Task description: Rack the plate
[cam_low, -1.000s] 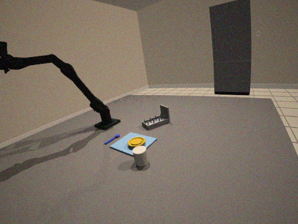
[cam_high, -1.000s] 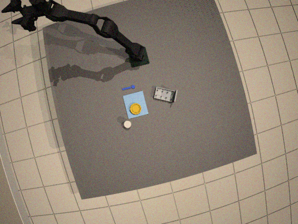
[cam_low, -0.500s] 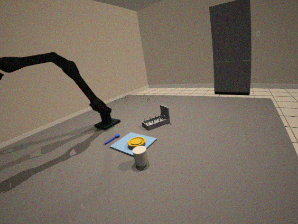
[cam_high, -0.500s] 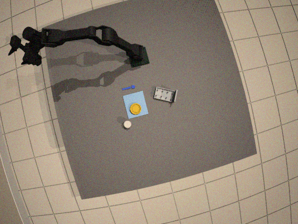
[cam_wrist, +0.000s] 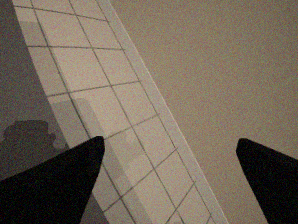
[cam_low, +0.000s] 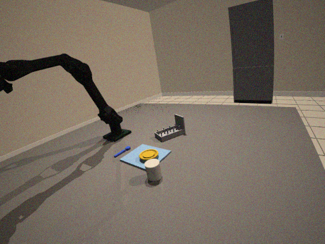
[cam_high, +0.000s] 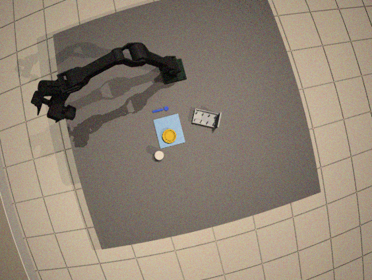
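My gripper tip is now 50 cm to the right of the yellow plate, 27 cm above it and 11 cm short of it. Round my gripper tip: blue spoon (47 cm to the left, 28 cm below, 3 cm behind); then light blue mat (50 cm to the left, 28 cm below, 8 cm ahead); then cup (45 cm to the left, 26 cm below, 20 cm ahead).
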